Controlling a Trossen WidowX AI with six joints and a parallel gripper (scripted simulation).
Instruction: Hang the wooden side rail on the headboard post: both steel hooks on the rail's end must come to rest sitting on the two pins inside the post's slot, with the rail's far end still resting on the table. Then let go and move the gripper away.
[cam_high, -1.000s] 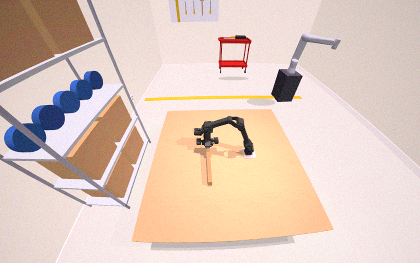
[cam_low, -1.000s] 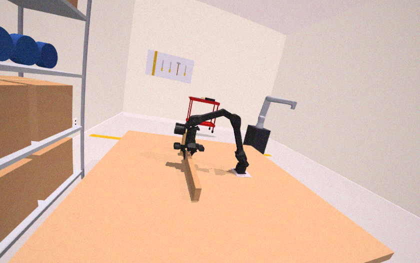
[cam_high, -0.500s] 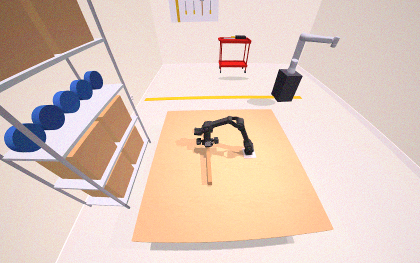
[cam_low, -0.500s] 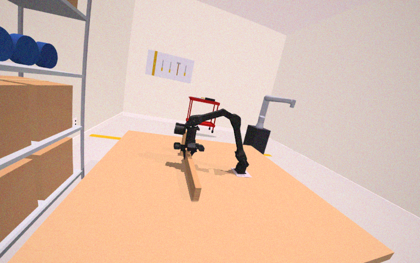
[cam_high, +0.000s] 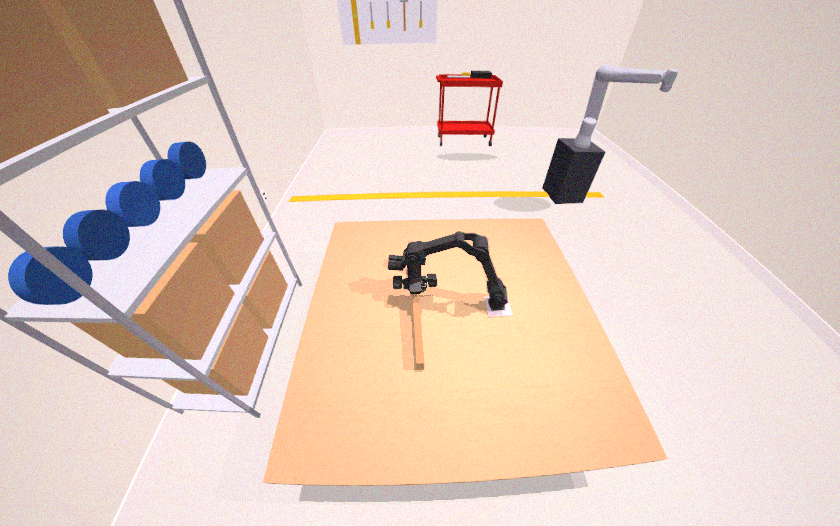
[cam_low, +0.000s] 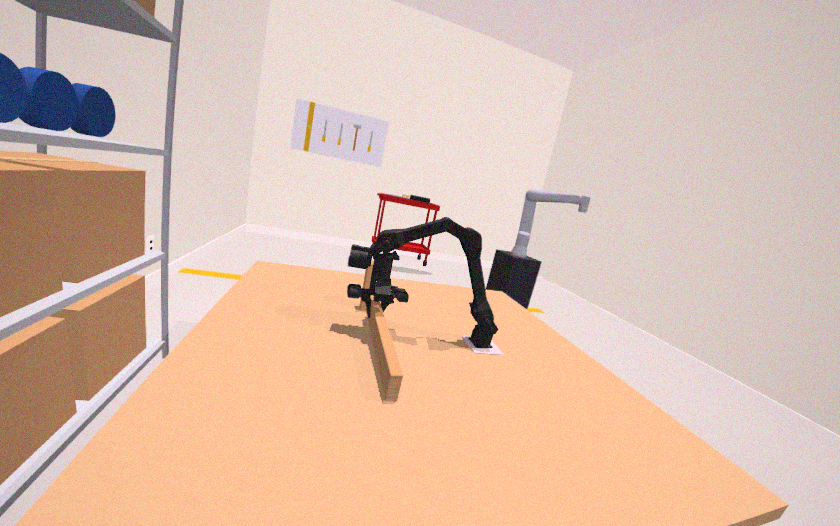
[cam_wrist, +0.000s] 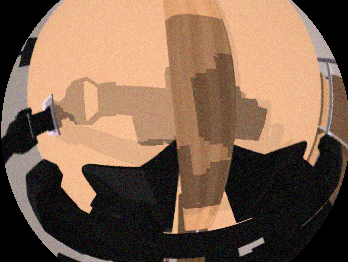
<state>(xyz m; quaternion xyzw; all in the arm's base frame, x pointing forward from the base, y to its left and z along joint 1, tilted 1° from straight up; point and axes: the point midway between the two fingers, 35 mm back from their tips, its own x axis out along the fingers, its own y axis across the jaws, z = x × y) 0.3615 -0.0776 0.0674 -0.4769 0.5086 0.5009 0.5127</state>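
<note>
Now: the wooden headboard post 1 cm behind my gripper tip, 17 cm to the right of it and 4 cm above it.
</note>
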